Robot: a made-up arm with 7 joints. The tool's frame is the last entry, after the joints.
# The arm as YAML. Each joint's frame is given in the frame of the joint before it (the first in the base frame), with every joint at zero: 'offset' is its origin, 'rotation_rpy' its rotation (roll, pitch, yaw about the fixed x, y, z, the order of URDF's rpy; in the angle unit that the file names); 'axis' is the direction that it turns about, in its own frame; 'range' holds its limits. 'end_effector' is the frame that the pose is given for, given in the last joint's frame.
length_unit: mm
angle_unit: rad
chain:
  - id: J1
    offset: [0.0, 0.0, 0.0]
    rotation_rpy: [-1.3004, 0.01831, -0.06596]
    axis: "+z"
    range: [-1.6, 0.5]
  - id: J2
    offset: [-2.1, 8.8, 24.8]
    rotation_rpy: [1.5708, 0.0, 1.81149]
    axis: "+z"
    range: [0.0, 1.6]
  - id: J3
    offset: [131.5, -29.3, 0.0]
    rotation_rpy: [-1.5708, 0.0, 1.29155]
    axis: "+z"
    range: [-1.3, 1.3]
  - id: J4
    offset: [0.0, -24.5, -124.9]
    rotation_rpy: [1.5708, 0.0, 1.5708]
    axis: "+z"
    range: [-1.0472, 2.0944]
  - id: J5
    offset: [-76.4, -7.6, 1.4]
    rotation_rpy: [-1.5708, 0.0, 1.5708]
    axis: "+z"
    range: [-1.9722, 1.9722]
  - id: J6
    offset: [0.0, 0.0, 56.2]
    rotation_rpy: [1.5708, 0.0, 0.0]
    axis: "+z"
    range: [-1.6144, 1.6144]
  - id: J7
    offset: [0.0, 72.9, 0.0]
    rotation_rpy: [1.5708, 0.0, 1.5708]
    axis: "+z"
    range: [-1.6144, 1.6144]
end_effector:
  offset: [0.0, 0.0, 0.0]
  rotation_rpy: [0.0, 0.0, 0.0]
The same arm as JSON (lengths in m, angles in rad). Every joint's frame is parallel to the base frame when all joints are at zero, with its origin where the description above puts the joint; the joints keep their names.
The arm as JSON. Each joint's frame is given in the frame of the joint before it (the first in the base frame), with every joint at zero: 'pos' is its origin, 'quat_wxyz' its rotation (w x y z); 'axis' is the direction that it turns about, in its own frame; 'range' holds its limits. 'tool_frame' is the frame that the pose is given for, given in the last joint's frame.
{"length_unit": "m", "angle_unit": "rad", "joints": [{"joint": "J1", "pos": [0.0, 0.0, 0.0], "quat_wxyz": [1.0, 0.0, 0.0, 0.0], "axis": [0.068403, 0.961235, 0.26711], "range": [-1.6, 0.5]}, {"joint": "J2", "pos": [-0.0004, 0.0263, -0.0018], "quat_wxyz": [1.0, 0.0, 0.0, 0.0], "axis": [0.968889, -0.0002, -0.247497], "range": [0.0, 1.6]}, {"joint": "J3", "pos": [-0.0333, 0.0081, -0.1303], "quat_wxyz": [1.0, 0.0, 0.0, 0.0], "axis": [0.247497, -0.0001, 0.968889], "range": [-1.3, 1.3]}, {"joint": "J4", "pos": [-0.0072, 0.0, -0.1271], "quat_wxyz": [1.0, 0.0, 0.0, 0.0], "axis": [0.0002, 1.0, 0.0], "range": [-1.0472, 2.0944]}, {"joint": "J5", "pos": [0.0721, 0.0014, -0.0263], "quat_wxyz": [1.0, 0.0, 0.0, 0.0], "axis": [0.968889, -0.0002, -0.247497], "range": [-1.9722, 1.9722]}, {"joint": "J6", "pos": [0.0545, 0.0, -0.0139], "quat_wxyz": [1.0, 0.0, 0.0, 0.0], "axis": [0.0002, 1.0, 0.0], "range": [-1.6144, 1.6144]}, {"joint": "J7", "pos": [0.0706, 0.0, -0.018], "quat_wxyz": [1.0, 0.0, 0.0, 0.0], "axis": [0.247497, -0.0001, 0.968889], "range": [-1.6144, 1.6144]}], "tool_frame": {"pos": [0.0, 0.0, 0.0], "quat_wxyz": [0.992194, 0.000017, 0.124705, -0.000097]}}
